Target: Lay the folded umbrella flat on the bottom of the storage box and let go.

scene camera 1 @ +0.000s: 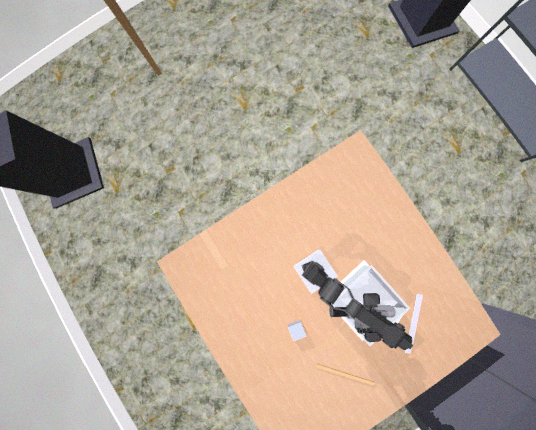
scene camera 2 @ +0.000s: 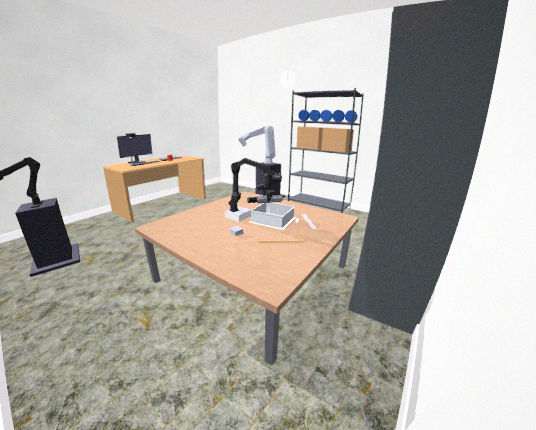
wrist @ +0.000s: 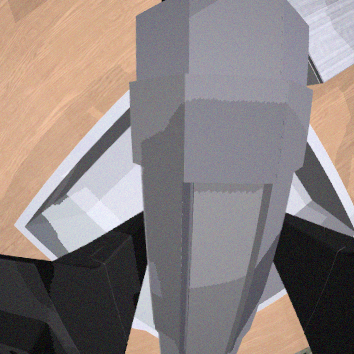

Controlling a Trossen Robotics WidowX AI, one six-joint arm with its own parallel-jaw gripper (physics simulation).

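Frame: origin at the arm's base, x ahead, y up, z right, level; centimetres.
Where they show: gripper, fingertip midpoint: [scene camera 2: 266,200] [wrist: 206,217]; arm's base at its link origin: [scene camera 1: 309,269] [scene camera 2: 234,210].
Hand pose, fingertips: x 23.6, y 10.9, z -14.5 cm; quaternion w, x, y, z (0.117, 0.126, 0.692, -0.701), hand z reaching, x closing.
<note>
Things, the pixels of their top centre, and the offset from my fingertips. Level surfaces: height alone.
- folded umbrella at its top centre: [wrist: 228,252] [scene camera 1: 365,314] [scene camera 2: 265,195] dx -0.5, dy +4.5, dz +1.2 cm
- storage box at its top centre: [wrist: 197,238] [scene camera 1: 371,305] [scene camera 2: 273,208] dx +1.9, dy -6.9, dz -5.5 cm
- table at its surface level: dy -16.6 cm
- small grey block at its top centre: [scene camera 1: 297,331] [scene camera 2: 236,228] dx +2.9, dy -13.0, dz +31.2 cm
- thin wooden stick at its top centre: [scene camera 1: 345,375] [scene camera 2: 281,240] dx +32.5, dy -15.4, dz +16.8 cm
- white strip at its top centre: [scene camera 1: 414,323] [scene camera 2: 308,220] dx +22.6, dy -16.4, dz -25.2 cm
The folded umbrella [scene camera 1: 386,311] [scene camera 2: 274,199] [wrist: 232,140] is a thick grey, faceted shape that tapers toward one end. My gripper [scene camera 1: 376,314] [scene camera 2: 269,198] [wrist: 206,217] is shut on it, with one black finger on each side in the wrist view. The umbrella is roughly level, above the rim of the storage box. The storage box [scene camera 1: 391,286] [scene camera 2: 267,218] [wrist: 117,167] is open-topped, light grey and white, and stands on the table. The arm hides part of the box in scene camera 1, and the umbrella hides much of its inside in the wrist view.
The table [scene camera 1: 280,215] [scene camera 2: 200,240] also bears a small grey block [scene camera 1: 297,331] [scene camera 2: 236,231], a thin wooden stick [scene camera 1: 345,375] [scene camera 2: 281,242] and a white strip [scene camera 1: 415,322] [scene camera 2: 309,221] beside the box. The arm's white base [scene camera 1: 320,257] [scene camera 2: 237,215] stands close to the box.
</note>
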